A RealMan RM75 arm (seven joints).
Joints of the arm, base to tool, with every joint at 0 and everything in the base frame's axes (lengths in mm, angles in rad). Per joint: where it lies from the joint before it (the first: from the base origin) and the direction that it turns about. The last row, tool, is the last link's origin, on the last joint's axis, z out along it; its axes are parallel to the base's.
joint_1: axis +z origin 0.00 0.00 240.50
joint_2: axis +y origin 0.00 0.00 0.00
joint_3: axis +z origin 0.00 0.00 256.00
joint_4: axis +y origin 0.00 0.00 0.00
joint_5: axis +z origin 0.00 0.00 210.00
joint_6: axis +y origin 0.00 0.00 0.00
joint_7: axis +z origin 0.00 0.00 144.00
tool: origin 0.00 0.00 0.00
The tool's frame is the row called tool.
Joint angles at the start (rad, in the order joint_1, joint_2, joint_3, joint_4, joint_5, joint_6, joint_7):
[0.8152 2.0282 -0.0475 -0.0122 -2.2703 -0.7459 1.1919]
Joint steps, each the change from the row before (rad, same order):
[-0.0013 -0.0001 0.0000 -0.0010 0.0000 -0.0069 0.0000]
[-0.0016 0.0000 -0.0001 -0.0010 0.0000 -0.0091 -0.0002]
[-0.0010 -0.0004 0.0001 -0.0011 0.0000 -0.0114 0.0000]
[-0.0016 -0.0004 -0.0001 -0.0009 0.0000 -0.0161 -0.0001]
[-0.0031 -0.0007 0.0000 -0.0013 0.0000 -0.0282 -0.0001]
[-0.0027 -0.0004 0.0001 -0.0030 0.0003 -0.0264 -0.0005]
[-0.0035 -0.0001 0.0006 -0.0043 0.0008 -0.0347 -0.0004]
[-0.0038 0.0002 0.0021 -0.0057 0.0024 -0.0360 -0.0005]
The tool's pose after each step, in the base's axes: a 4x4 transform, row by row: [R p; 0 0 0 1], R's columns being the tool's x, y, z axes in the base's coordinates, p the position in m. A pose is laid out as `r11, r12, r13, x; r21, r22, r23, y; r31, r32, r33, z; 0, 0, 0, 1`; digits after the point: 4 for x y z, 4 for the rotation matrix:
0.6129, -0.7886, -0.0498, 0.2807; -0.5586, -0.4770, 0.6785, 0.4026; -0.5588, -0.3881, -0.7329, -0.0683; 0, 0, 0, 1
0.6124, -0.7885, -0.0569, 0.2802; -0.5568, -0.4814, 0.6769, 0.4020; -0.5611, -0.3829, -0.7338, -0.0682; 0, 0, 0, 1
0.6122, -0.7879, -0.0665, 0.2792; -0.5539, -0.4873, 0.6751, 0.4016; -0.5643, -0.3764, -0.7348, -0.0680; 0, 0, 0, 1
0.6115, -0.7872, -0.0802, 0.2778; -0.5503, -0.4959, 0.6718, 0.4008; -0.5686, -0.3667, -0.7364, -0.0679; 0, 0, 0, 1
0.6097, -0.7857, -0.1041, 0.2755; -0.5443, -0.5106, 0.6657, 0.3992; -0.5762, -0.3492, -0.7390, -0.0677; 0, 0, 0, 1
0.6087, -0.7833, -0.1260, 0.2734; -0.5376, -0.5240, 0.6606, 0.3980; -0.5835, -0.3344, -0.7401, -0.0671; 0, 0, 0, 1
0.6063, -0.7800, -0.1549, 0.2705; -0.5289, -0.5410, 0.6539, 0.3963; -0.5938, -0.3146, -0.7406, -0.0664; 0, 0, 0, 1
0.6021, -0.7768, -0.1848, 0.2677; -0.5191, -0.5567, 0.6486, 0.3948; -0.6066, -0.2946, -0.7384, -0.0650; 0, 0, 0, 1

